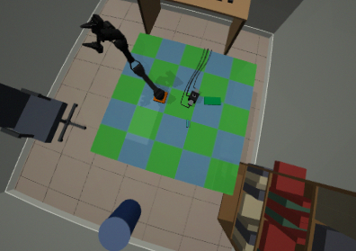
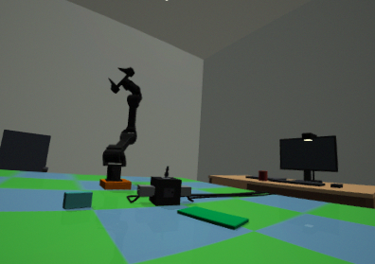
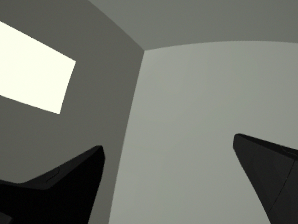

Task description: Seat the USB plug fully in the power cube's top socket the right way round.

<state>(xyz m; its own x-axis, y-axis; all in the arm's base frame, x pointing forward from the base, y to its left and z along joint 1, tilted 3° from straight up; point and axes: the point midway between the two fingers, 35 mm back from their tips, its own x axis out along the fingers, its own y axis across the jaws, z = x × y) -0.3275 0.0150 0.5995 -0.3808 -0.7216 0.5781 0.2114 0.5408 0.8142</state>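
My gripper tip is 630 mm short of the usb plug, 160 mm to the right of it and 550 mm above it. Round my gripper tip: flat green block: 810 mm ahead, 200 mm to the left, 640 mm below; teal block: 660 mm ahead, 90 mm to the right, 630 mm below.
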